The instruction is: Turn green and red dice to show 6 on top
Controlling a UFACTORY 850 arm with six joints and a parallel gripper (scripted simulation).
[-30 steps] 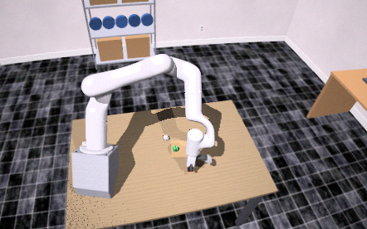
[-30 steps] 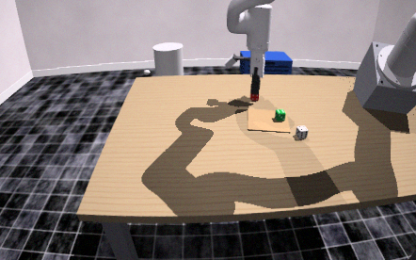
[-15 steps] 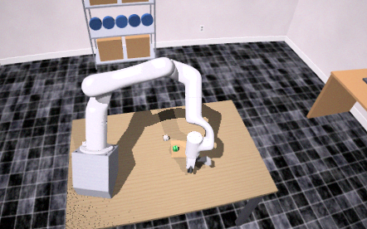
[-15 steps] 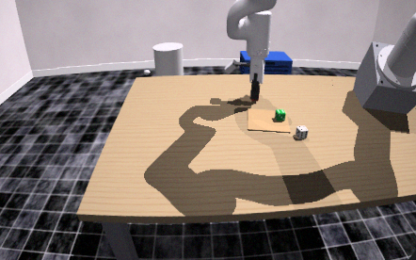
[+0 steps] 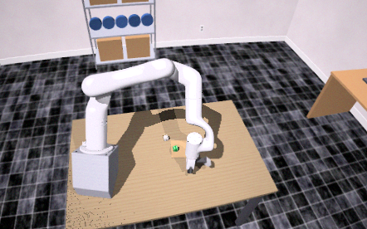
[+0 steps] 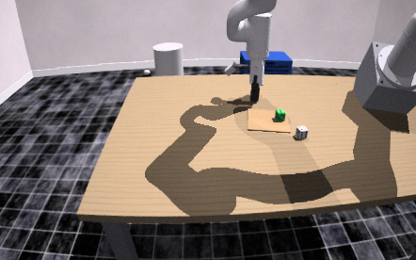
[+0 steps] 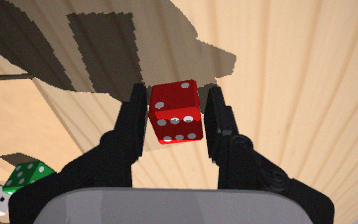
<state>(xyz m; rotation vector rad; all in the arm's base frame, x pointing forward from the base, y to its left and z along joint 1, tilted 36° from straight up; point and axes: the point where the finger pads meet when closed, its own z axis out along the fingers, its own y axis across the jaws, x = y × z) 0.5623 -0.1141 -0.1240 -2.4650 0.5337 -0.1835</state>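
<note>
Right now my hand is 10 mm above the red die. Round my hand: tan mat 170 mm to the left, 20 mm below; then green die 170 mm to the left, 50 mm behind; then white die 280 mm to the left, 80 mm behind, 10 mm below.
</note>
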